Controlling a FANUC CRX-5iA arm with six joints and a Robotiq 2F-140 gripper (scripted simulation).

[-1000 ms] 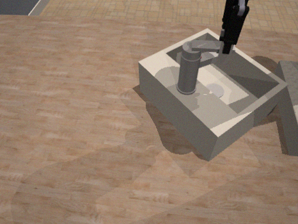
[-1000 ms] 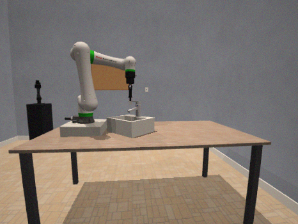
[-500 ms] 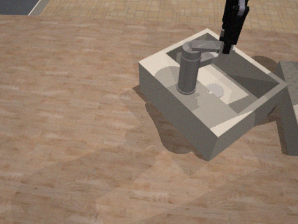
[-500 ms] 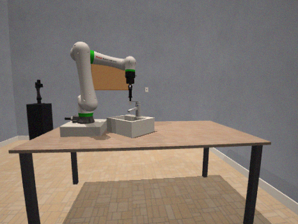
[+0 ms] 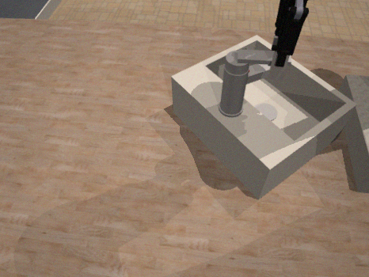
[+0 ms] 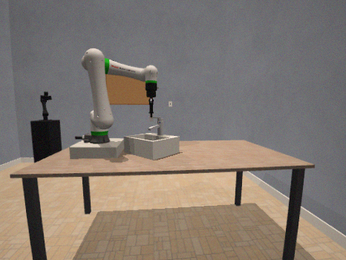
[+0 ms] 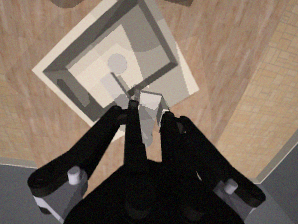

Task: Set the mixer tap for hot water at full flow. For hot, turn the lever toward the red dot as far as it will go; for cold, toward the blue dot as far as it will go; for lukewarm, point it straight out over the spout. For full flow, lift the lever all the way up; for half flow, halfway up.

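Right now my hand is 5 cm short of the grey mixer tap, 5 cm above it and 1 cm to the left of it. Also, from my hand: sink basin 24 cm below, 8 cm to the right; flat lever 3 cm ahead.
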